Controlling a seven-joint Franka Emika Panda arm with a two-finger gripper.
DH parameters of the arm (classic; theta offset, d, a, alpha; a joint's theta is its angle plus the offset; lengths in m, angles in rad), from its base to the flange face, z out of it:
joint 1: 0 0.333 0 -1.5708
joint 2: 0 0 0 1.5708
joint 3: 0 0.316 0.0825 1.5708
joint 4: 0 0 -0.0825 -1.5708
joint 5: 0 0.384 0 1.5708
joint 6: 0 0 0.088 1.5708
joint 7: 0 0.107 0 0
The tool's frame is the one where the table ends.
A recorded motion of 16 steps. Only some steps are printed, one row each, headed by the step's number.
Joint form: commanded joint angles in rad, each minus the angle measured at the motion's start. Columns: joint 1, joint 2, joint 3, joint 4, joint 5, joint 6, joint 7.
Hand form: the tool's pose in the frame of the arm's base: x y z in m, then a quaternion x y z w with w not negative. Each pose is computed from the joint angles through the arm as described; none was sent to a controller.
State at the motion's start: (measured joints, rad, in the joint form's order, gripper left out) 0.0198 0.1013 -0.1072 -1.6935 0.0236 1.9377 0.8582
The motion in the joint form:
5: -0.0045 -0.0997 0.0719 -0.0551 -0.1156 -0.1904 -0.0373
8: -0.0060 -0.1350 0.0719 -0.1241 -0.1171 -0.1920 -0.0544
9: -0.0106 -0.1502 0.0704 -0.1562 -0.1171 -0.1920 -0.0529
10: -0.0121 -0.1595 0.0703 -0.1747 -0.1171 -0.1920 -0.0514
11: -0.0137 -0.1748 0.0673 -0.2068 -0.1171 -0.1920 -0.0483
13: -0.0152 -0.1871 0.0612 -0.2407 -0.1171 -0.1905 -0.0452
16: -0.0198 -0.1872 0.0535 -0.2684 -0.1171 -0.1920 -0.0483
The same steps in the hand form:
5: 0.5630 -0.0195 0.5546 0.91526 -0.40031 0.01632 0.04226
8: 0.5482 -0.0204 0.5411 0.91854 -0.39226 -0.00039 0.04912
9: 0.5413 -0.0237 0.5341 0.91704 -0.39530 -0.00845 0.05196
10: 0.5372 -0.0245 0.5303 0.91640 -0.39646 -0.01279 0.05350
11: 0.5300 -0.0268 0.5233 0.91478 -0.39947 -0.02077 0.05623
13: 0.5231 -0.0307 0.5140 0.91248 -0.40363 -0.03043 0.05939
16: 0.5184 -0.0370 0.5010 0.91014 -0.40688 -0.04456 0.06407

